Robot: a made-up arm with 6 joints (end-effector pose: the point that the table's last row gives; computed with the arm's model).
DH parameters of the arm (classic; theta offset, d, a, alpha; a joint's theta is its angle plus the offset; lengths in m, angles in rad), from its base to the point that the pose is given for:
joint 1: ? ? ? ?
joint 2: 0.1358 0 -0.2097 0
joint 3: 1.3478 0 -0.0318 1.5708
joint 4: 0 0.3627 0 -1.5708
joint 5: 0 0 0.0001 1.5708
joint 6: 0 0.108 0 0
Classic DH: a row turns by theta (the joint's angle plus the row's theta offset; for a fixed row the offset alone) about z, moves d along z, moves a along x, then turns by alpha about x.
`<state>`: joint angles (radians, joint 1 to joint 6).
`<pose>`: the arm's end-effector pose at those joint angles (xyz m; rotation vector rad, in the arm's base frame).
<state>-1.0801 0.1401 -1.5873 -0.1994 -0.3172 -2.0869</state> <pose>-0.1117 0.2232 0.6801 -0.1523 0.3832 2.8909</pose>
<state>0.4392 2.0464 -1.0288 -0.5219 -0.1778 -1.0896</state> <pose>0.3936 0.1954 -0.0199 -2.0633 1.2099 -0.4643</pose>
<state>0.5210 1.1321 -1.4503 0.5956 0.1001 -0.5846</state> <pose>0.3096 0.1847 0.5621 -0.3676 1.2094 0.4932</pose>
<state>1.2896 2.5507 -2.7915 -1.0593 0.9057 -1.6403</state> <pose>0.2372 0.5538 0.3768 -2.0087 -0.0108 -1.4790</pose>
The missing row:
joint 1: 0 0.1556 0 -1.5708
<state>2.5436 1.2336 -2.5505 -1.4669 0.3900 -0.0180</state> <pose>0.0167 0.0381 0.8218 -0.3670 0.2734 1.0088</pose>
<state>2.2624 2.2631 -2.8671 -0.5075 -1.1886 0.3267</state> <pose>-0.2856 0.2685 0.6463 0.0009 -0.6681 2.2557</pose>
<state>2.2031 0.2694 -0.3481 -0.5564 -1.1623 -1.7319</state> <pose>-0.1535 0.1209 0.4196 -0.0113 -0.5863 0.2997</pose>
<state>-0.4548 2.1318 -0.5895 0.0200 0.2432 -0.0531</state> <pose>0.1747 -0.0848 -0.1473 -0.6314 -2.9518 -0.0536</pose>
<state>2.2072 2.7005 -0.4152 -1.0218 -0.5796 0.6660</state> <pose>-0.0315 -0.0422 -0.1850 2.4060 -0.9268 -0.0443</pose>
